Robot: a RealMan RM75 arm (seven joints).
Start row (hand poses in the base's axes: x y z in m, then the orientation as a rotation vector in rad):
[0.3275 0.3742 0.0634 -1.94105 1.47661 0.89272]
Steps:
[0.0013 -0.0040 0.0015 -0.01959 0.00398 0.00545]
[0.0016 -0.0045 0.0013 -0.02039 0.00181 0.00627]
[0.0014 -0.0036 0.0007 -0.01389 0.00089 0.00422]
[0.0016 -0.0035 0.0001 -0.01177 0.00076 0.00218]
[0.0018 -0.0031 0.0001 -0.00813 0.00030 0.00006]
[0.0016 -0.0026 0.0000 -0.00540 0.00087 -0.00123]
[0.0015 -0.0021 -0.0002 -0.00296 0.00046 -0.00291]
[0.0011 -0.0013 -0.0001 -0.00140 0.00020 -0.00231]
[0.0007 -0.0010 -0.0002 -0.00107 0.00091 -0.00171]
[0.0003 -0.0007 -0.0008 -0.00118 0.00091 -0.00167]
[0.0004 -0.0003 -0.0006 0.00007 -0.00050 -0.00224]
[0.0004 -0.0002 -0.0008 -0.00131 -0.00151 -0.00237]
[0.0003 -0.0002 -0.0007 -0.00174 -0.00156 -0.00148]
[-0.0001 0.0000 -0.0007 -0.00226 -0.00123 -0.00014]
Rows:
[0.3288 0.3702 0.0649 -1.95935 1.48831 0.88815]
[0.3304 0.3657 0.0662 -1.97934 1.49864 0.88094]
[0.3318 0.3621 0.0669 -1.99297 1.50550 0.87554]
[0.3334 0.3586 0.0670 -2.00323 1.51252 0.87035]
[0.3352 0.3555 0.0671 -2.00901 1.51851 0.86590]
[0.3368 0.3529 0.0671 -2.01157 1.52397 0.86318]
[0.3383 0.3508 0.0669 -2.01090 1.52892 0.86079]
[0.3394 0.3495 0.0668 -2.00971 1.53207 0.85927]
[0.3401 0.3485 0.0666 -2.00875 1.53484 0.85898]
[0.3404 0.3478 0.0658 -2.00790 1.53766 0.85864]
[0.3408 0.3475 0.0652 -2.00583 1.53930 0.85724]
[0.3412 0.3473 0.0644 -2.00474 1.54150 0.85382]
[0.3415 0.3471 0.0637 -2.00479 1.54320 0.85042]
[0.3414 0.3471 0.0630 -2.00641 1.54427 0.84760]

